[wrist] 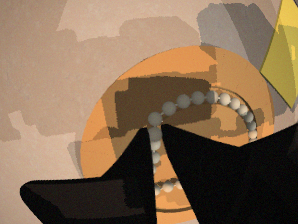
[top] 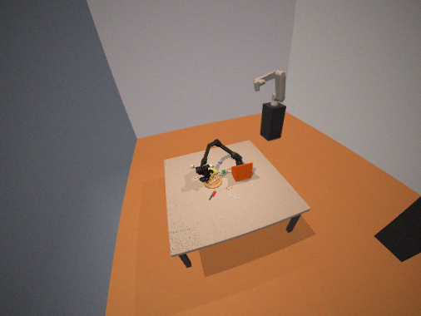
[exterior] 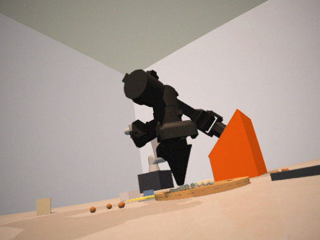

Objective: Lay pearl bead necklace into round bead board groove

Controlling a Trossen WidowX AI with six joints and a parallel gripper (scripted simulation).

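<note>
The round wooden bead board is 60 mm behind my gripper tip, 20 mm to the left of it and 10 mm below it. The rest, counted from my gripper tip: tan cube (310 mm to the right, 110 mm ahead); yellow flat piece (150 mm to the right, 110 mm behind, 20 mm below); red-handled tool (200 mm to the left, 20 mm below).
</note>
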